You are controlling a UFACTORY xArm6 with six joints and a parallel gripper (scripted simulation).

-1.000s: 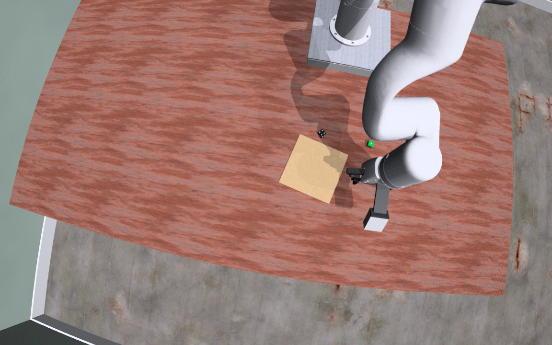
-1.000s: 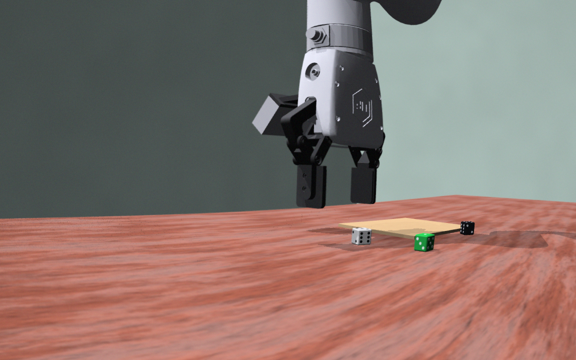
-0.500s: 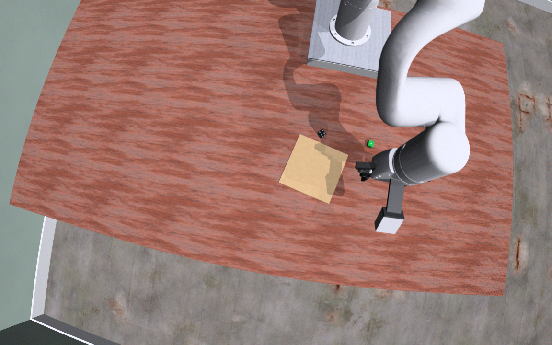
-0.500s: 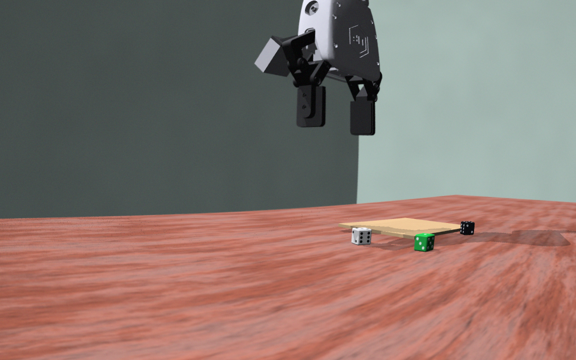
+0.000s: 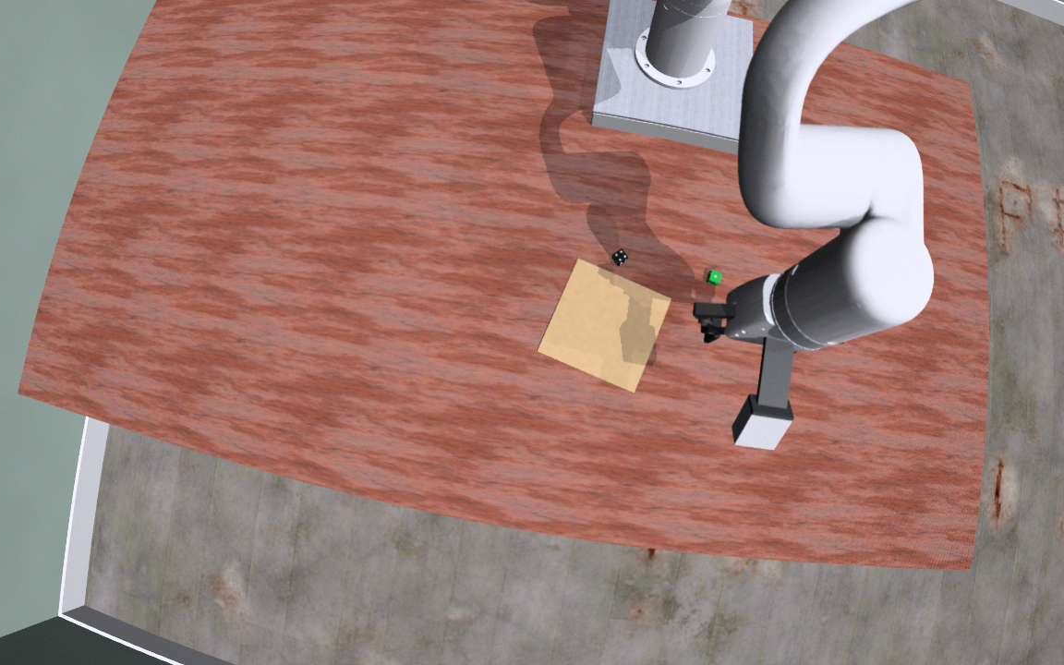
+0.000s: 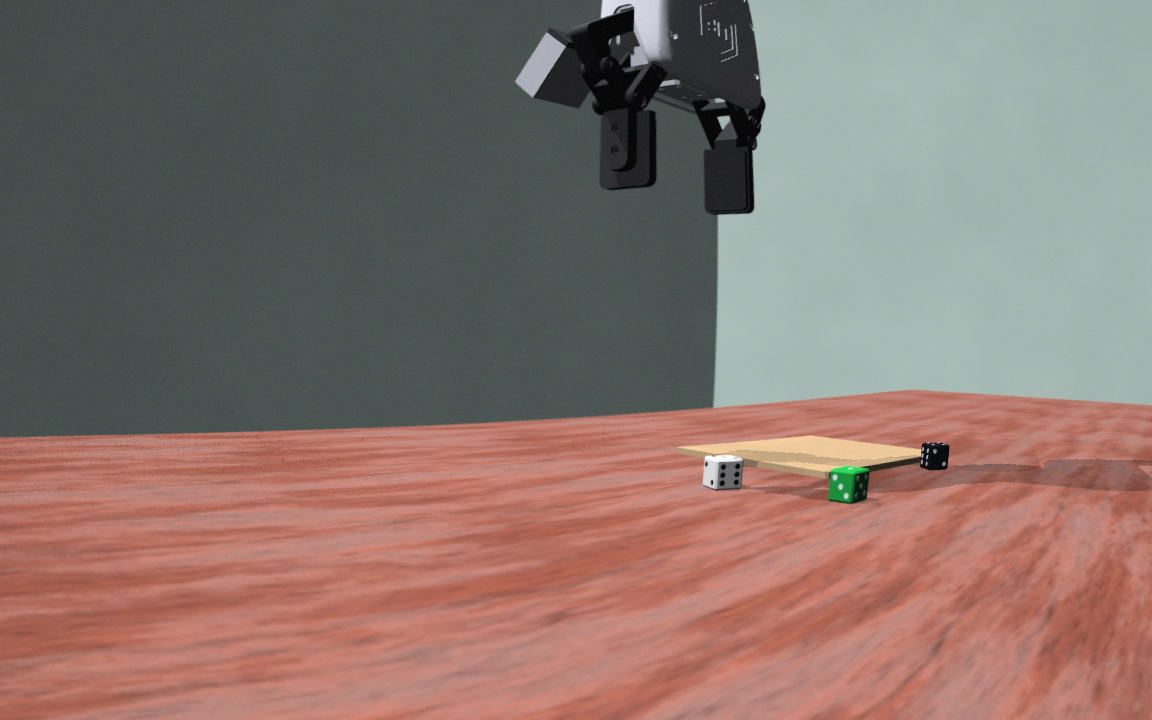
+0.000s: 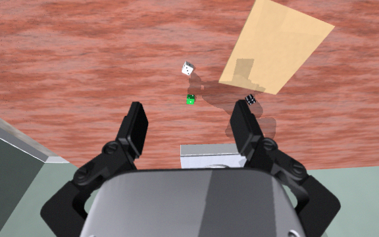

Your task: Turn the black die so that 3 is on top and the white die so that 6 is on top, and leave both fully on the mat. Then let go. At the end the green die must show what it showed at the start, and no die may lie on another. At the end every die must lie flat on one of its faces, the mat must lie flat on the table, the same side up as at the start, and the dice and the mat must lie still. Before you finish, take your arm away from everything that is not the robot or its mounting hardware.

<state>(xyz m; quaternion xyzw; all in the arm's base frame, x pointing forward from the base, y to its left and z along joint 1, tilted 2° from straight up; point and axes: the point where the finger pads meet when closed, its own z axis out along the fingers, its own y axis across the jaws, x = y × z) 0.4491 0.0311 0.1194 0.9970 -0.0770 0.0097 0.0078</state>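
My gripper is now 15 cm above the black die, 13 cm past it and 12 cm to the left of it. Also, from my hand: green die: 15 cm below, 11 cm behind, 1 cm to the left; white die: 15 cm below, 3 cm behind, 1 cm to the left; tan mat: 16 cm below, 14 cm to the right, 4 cm behind.
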